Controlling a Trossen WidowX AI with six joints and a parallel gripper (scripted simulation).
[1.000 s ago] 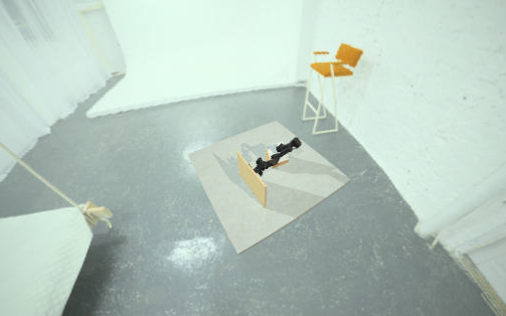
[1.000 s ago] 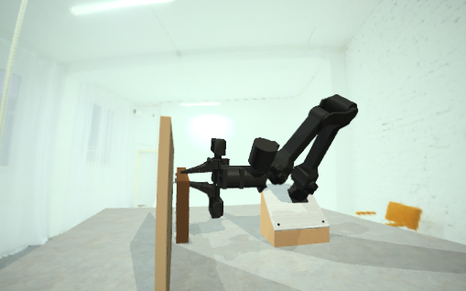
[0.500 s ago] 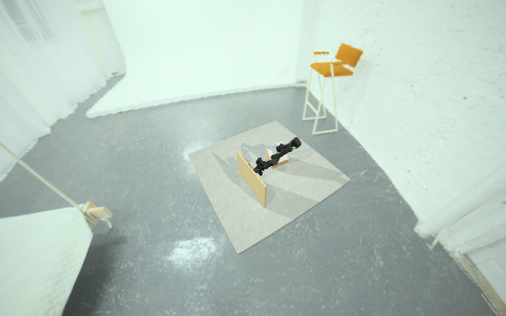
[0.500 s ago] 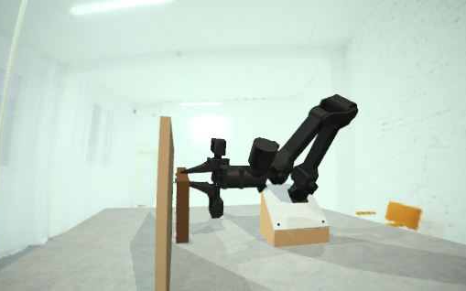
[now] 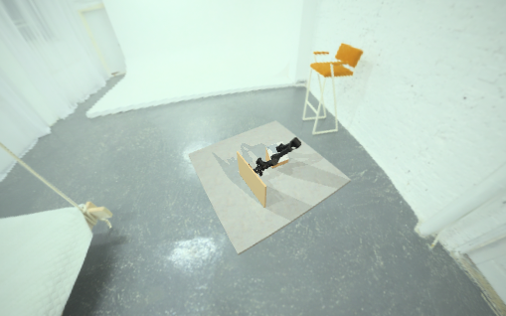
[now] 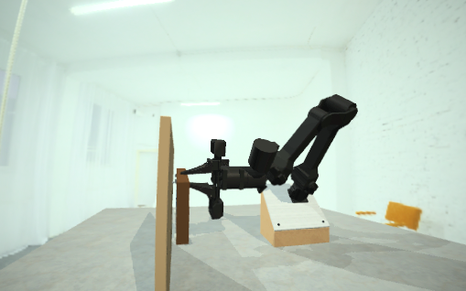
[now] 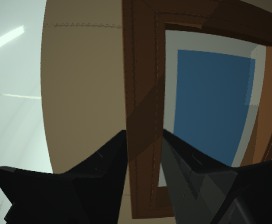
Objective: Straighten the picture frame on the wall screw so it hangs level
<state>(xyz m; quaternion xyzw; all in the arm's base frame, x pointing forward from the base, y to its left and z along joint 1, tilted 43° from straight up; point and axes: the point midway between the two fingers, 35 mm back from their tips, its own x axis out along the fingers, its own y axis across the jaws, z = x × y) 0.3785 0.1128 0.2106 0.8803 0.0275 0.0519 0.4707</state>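
My gripper tip is 5 cm above the picture frame and 1 cm to the left of it. Also, from my gripper tip: wall board (7 cm below, 2 cm ahead, 1 cm to the left).
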